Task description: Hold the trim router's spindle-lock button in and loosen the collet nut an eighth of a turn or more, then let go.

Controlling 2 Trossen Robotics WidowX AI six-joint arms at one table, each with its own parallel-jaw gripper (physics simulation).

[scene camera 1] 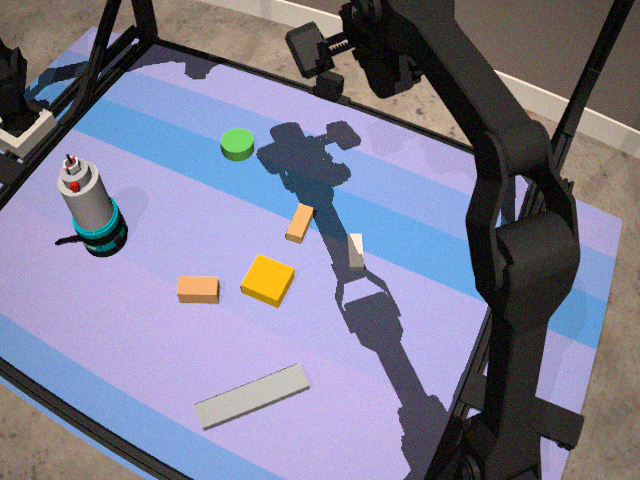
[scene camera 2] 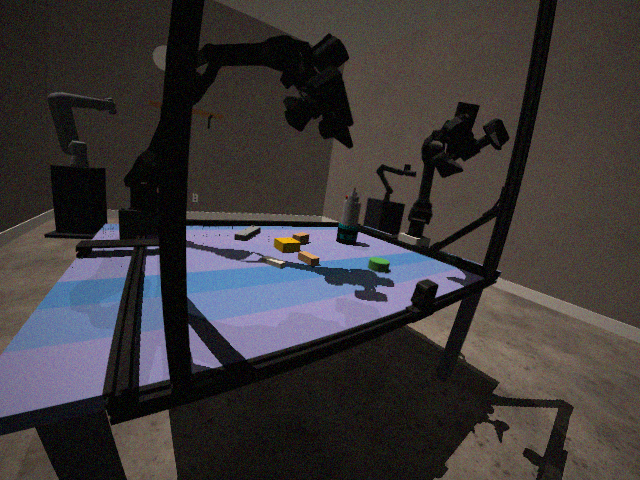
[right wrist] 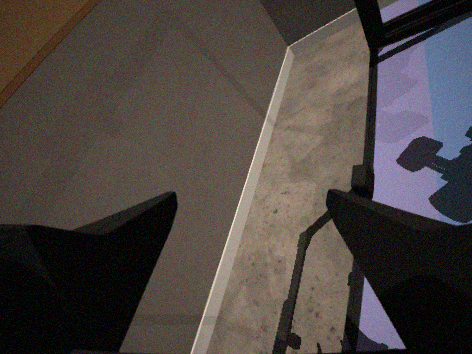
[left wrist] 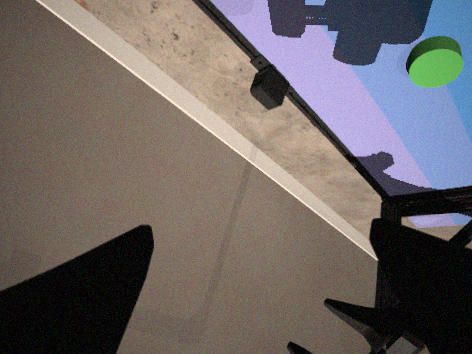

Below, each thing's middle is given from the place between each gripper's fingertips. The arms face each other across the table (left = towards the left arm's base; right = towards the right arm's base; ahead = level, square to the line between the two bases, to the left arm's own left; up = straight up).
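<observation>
The green disc (scene camera 1: 237, 144) is 300 mm below my left hand, 70 mm ahead of it and 180 mm to the right of it. For the yellow block (scene camera 1: 268, 281) I count 300 mm below that same left hand, 240 mm ahead and 40 mm to the left. Then there is the grey bar (scene camera 1: 291, 381), well below my left hand, a long way ahead of it and a good way to the left of it; going by their middles, the bar is the farthest from my left hand of the things named here.
As for my right gripper, it is 310 mm above the green disc, 160 mm short of it and 110 mm to the right of it. The yellow block is 310 mm below my right hand, 330 mm ahead of it and 330 mm to the left of it, while the grey bar is far below that hand, far ahead of it and far to the left of it. Of the things named here, going by their middles, the bar is the farthest from my right gripper too.
</observation>
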